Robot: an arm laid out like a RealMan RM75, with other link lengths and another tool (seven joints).
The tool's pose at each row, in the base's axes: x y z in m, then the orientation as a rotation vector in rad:
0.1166 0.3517 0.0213 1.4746 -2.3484 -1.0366
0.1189 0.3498 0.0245 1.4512 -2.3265 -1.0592
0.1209 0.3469 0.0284 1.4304 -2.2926 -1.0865
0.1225 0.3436 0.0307 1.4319 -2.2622 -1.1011
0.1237 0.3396 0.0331 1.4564 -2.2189 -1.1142
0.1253 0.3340 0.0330 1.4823 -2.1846 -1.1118
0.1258 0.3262 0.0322 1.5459 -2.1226 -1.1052
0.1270 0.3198 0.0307 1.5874 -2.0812 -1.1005
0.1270 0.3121 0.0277 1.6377 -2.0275 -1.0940
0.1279 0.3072 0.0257 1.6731 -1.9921 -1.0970
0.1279 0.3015 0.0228 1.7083 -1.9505 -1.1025
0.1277 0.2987 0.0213 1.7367 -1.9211 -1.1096
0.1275 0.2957 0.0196 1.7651 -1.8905 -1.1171
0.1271 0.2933 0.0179 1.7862 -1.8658 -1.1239
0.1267 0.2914 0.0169 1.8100 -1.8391 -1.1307
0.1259 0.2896 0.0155 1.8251 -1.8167 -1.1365
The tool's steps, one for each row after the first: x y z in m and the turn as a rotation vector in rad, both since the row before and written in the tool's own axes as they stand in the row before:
-0.0002 -0.0001 -0.0044 -0.0285 0.0038 0.0107
0.0007 0.0004 -0.0052 -0.0368 0.0080 0.0070
0.0016 -0.0003 -0.0040 -0.0234 0.0107 -0.0061
0.0024 0.0000 -0.0042 -0.0236 0.0173 -0.0232
0.0041 -0.0023 -0.0034 -0.0119 0.0206 -0.0204
0.0068 -0.0023 -0.0032 -0.0143 0.0360 -0.0493
0.0056 -0.0027 -0.0024 -0.0091 0.0235 -0.0330
0.0077 -0.0029 -0.0010 -0.0122 0.0300 -0.0411
0.0047 -0.0023 -0.0011 -0.0088 0.0142 -0.0309
0.0060 -0.0022 -0.0001 -0.0130 0.0155 -0.0328
0.0030 -0.0009 0.0002 -0.0082 0.0081 -0.0267
0.0033 -0.0010 0.0003 -0.0087 0.0080 -0.0272
0.0028 -0.0008 0.0006 -0.0078 0.0059 -0.0211
0.0021 -0.0003 0.0003 -0.0076 0.0064 -0.0235
0.0022 -0.0002 0.0009 -0.0085 0.0056 -0.0166

